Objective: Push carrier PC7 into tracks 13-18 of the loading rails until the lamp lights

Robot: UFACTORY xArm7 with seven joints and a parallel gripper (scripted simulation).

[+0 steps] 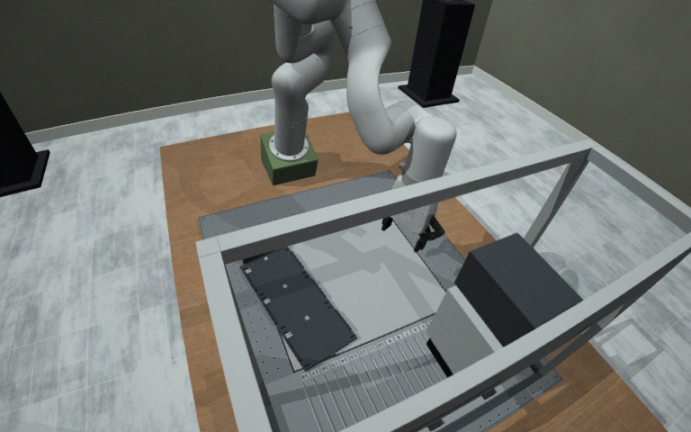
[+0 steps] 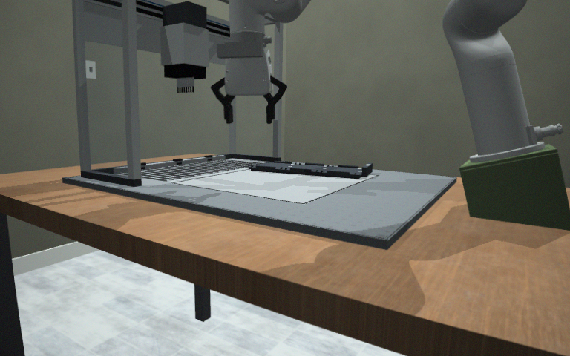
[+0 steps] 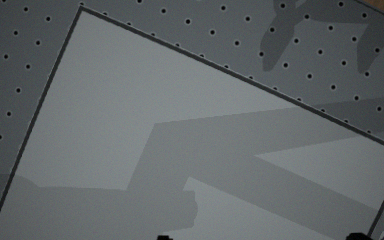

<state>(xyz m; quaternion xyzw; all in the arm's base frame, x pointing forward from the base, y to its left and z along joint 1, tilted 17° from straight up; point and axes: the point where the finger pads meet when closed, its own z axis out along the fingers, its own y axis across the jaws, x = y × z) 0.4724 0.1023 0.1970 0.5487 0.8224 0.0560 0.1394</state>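
My gripper is now 2 cm past the carrier PC7, 26 cm to the left of it and 13 cm above it.
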